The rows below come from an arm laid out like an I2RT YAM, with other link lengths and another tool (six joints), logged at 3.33 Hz.
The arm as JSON. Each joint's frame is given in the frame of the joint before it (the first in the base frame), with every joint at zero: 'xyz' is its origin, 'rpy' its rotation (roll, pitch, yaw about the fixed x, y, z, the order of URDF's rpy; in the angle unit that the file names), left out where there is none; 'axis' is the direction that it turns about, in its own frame. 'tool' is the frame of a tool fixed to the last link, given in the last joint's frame.
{
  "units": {
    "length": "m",
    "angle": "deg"
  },
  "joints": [
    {
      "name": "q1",
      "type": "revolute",
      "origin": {
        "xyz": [
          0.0,
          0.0,
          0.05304
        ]
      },
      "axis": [
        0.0,
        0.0,
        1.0
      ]
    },
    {
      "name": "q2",
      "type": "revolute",
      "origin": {
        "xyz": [
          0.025,
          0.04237,
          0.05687
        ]
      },
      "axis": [
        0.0,
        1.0,
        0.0
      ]
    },
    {
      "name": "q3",
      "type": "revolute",
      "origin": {
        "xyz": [
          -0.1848,
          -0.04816,
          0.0
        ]
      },
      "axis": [
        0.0,
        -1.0,
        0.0
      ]
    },
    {
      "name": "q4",
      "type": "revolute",
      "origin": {
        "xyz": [
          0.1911,
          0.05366,
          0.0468
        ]
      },
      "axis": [
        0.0,
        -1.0,
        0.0
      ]
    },
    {
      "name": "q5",
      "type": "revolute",
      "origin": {
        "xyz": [
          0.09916,
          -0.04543,
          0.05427
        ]
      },
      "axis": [
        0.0,
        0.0,
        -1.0
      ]
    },
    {
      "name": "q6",
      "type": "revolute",
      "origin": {
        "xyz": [
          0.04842,
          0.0,
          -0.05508
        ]
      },
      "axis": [
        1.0,
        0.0,
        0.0
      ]
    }
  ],
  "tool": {
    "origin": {
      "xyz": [
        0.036,
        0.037,
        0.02
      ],
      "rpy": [
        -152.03,
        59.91,
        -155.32
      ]
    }
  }
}
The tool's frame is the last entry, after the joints.
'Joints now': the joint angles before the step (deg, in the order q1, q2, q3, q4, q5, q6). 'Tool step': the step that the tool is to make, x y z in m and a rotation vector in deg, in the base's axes. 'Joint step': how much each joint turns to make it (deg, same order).
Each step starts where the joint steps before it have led.
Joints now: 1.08 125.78 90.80 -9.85 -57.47 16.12
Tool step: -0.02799 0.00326 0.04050 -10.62 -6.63 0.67
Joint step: 0.53 -11.70 0.03 -15.52 7.78 -12.62
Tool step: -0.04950 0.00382 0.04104 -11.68 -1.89 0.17
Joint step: 1.48 -14.50 -0.02 -19.39 9.99 -8.95
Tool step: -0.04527 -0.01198 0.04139 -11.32 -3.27 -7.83
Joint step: 0.53 -15.47 -0.21 -12.90 14.20 -0.48
